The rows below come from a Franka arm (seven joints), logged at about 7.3 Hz.
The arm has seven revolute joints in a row. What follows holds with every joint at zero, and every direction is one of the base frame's.
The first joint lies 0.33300 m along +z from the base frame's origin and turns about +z.
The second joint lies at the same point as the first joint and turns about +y.
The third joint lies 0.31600 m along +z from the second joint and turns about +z.
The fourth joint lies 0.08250 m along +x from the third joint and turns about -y.
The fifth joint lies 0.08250 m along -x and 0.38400 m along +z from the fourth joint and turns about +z.
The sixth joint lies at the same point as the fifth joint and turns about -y.
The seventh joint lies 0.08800 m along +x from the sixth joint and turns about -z.
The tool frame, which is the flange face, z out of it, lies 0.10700 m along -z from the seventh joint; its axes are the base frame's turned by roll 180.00, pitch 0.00 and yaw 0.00 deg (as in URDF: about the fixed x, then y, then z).
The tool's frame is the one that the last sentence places.
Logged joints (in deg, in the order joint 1, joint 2, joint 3, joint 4, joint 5, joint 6, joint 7), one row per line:
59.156, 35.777, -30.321, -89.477, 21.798, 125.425, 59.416
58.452, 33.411, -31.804, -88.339, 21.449, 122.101, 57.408
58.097, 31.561, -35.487, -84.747, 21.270, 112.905, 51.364
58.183, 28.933, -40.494, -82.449, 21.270, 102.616, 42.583
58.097, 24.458, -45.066, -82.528, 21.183, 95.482, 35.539
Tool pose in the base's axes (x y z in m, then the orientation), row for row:
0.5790, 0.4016, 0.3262, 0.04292, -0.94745, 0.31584, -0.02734
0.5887, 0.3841, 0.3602, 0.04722, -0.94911, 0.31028, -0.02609
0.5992, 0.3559, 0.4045, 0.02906, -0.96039, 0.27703, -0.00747
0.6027, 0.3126, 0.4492, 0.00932, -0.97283, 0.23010, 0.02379
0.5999, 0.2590, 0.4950, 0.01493, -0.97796, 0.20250, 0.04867
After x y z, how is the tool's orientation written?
As a quaternion, w x y z.
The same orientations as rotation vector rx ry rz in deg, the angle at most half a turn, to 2 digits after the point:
-166.03, 55.35, -4.79
-165.89, 54.23, -4.56
-169.74, 48.96, -1.32
-174.08, 41.17, 4.26
-174.38, 36.11, 8.68

